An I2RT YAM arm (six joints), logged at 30 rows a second.
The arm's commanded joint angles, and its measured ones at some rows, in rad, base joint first. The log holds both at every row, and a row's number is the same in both.
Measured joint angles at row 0: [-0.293 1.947 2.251 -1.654 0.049 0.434]
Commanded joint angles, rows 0 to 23: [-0.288 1.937 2.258 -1.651 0.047 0.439]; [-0.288 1.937 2.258 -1.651 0.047 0.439]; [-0.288 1.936 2.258 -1.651 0.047 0.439]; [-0.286 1.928 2.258 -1.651 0.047 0.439]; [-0.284 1.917 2.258 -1.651 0.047 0.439]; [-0.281 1.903 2.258 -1.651 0.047 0.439]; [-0.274 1.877 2.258 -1.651 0.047 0.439]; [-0.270 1.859 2.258 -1.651 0.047 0.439]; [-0.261 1.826 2.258 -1.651 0.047 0.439]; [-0.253 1.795 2.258 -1.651 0.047 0.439]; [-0.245 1.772 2.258 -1.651 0.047 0.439]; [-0.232 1.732 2.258 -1.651 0.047 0.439]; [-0.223 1.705 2.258 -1.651 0.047 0.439]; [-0.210 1.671 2.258 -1.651 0.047 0.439]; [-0.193 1.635 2.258 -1.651 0.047 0.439]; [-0.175 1.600 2.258 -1.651 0.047 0.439]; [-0.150 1.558 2.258 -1.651 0.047 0.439]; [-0.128 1.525 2.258 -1.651 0.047 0.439]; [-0.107 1.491 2.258 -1.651 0.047 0.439]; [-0.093 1.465 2.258 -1.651 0.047 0.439]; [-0.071 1.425 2.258 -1.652 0.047 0.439]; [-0.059 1.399 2.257 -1.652 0.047 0.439]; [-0.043 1.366 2.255 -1.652 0.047 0.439]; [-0.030 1.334 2.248 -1.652 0.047 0.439]
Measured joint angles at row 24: [-0.056 1.378 2.249 -1.653 0.044 0.434]
